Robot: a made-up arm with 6 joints.
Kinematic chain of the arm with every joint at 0, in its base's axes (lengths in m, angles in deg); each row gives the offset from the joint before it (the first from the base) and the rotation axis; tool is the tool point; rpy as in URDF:
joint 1: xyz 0.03 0 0.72 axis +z
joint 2: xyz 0 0.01 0.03 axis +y
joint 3: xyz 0.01 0 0.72 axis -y
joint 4: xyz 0.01 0 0.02 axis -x
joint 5: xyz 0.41 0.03 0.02 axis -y
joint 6: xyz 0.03 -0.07 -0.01 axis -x
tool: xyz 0.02 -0.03 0 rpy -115.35 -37.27 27.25
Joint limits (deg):
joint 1: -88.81..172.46
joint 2: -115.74..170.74
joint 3: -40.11..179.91
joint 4: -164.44..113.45
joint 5: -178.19..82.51
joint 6: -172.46..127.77
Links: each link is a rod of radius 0.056 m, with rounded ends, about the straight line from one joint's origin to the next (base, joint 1, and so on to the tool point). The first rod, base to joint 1, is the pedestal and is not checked.
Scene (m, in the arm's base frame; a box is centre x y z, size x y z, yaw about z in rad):
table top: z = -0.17
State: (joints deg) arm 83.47 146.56 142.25 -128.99 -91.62 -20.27
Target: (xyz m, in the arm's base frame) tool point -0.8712 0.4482 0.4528
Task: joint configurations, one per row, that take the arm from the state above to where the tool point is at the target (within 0.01 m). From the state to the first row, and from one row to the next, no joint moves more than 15 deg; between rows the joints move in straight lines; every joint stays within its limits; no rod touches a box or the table.
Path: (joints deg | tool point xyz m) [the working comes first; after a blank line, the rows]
Joints at the target: 149.12 121.44 135.65 -130.05 -86.91 -17.54
Straight joint move there: clear.

1: 96.60 141.54 140.93 -129.20 -90.68 -19.72 | -0.1421 0.8248 0.1617
2: 109.73 136.51 139.61 -129.41 -89.74 -19.18 | -0.3422 0.8107 0.2287
3: 122.86 131.49 138.29 -129.63 -88.80 -18.63 | -0.5409 0.7418 0.2998
4: 135.99 126.46 136.97 -129.84 -87.86 -18.09 | -0.7224 0.6191 0.3748
5: 149.12 121.44 135.65 -130.05 -86.91 -17.54 | -0.8712 0.4482 0.4528

